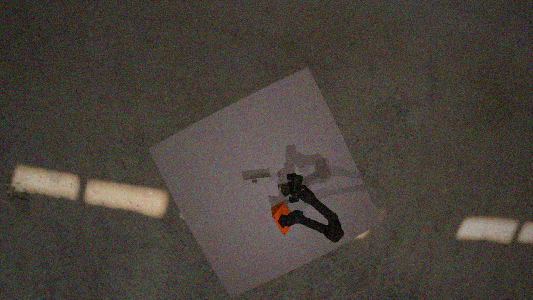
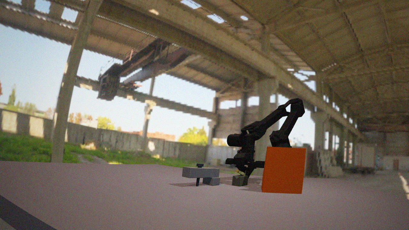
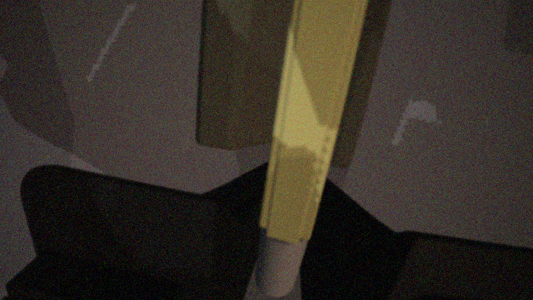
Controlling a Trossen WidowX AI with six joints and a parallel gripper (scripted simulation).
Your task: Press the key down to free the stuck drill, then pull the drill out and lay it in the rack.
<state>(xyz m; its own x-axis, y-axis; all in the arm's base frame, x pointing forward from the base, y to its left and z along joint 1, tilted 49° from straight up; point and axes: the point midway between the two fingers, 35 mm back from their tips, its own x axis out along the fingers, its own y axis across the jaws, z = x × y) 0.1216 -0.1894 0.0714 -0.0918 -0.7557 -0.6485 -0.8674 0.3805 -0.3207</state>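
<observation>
My gripper tip is now 4 cm below the yellow drill, 3 cm to the right of it and 2 cm short of it. The rest, counted from my gripper tip: rack (5 cm to the left, 2 cm ahead, 1 cm above); grey fixture block (17 cm ahead, 16 cm to the left, 3 cm above); black key (18 cm to the left, 18 cm ahead, 4 cm above).
</observation>
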